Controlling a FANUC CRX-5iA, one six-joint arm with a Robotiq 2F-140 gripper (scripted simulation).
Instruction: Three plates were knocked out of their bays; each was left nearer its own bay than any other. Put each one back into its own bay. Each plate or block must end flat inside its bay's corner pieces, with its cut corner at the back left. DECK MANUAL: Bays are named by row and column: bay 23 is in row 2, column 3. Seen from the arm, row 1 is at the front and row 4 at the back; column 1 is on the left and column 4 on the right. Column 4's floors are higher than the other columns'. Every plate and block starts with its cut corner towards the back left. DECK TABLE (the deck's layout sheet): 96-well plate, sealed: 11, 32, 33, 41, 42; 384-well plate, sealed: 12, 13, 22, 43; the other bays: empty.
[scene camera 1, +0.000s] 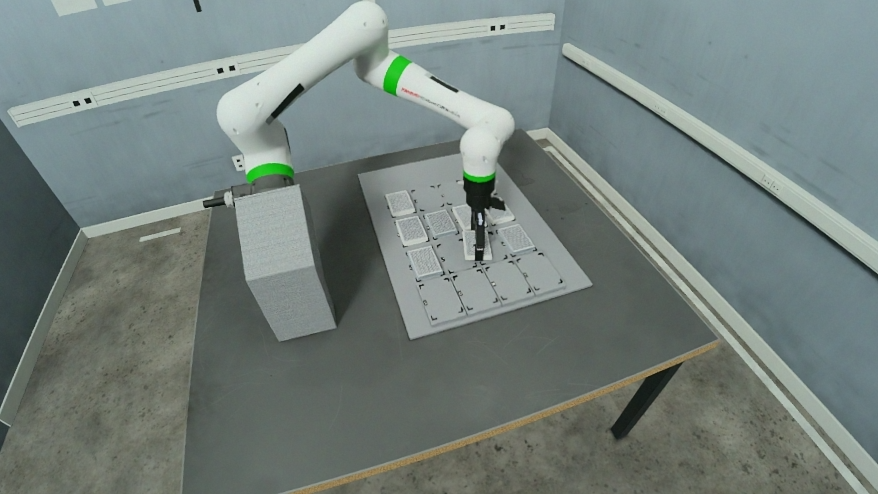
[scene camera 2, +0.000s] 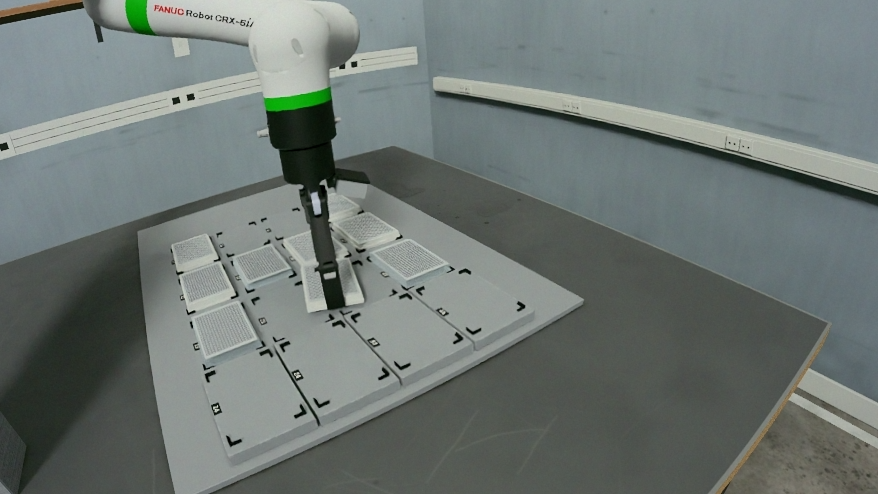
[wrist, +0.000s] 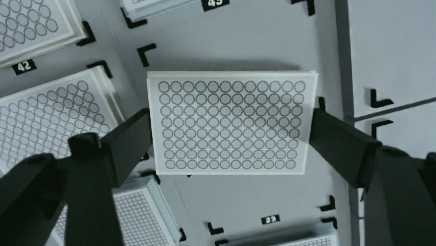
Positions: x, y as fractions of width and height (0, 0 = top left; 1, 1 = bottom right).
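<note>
384-well plate (scene camera 2: 0.26, 0.68), (scene camera 1: 0.48, 0.53). My gripper (scene camera 2: 0.38, 0.58), (scene camera 1: 0.54, 0.50), (wrist: 0.53, 0.50).
</note>
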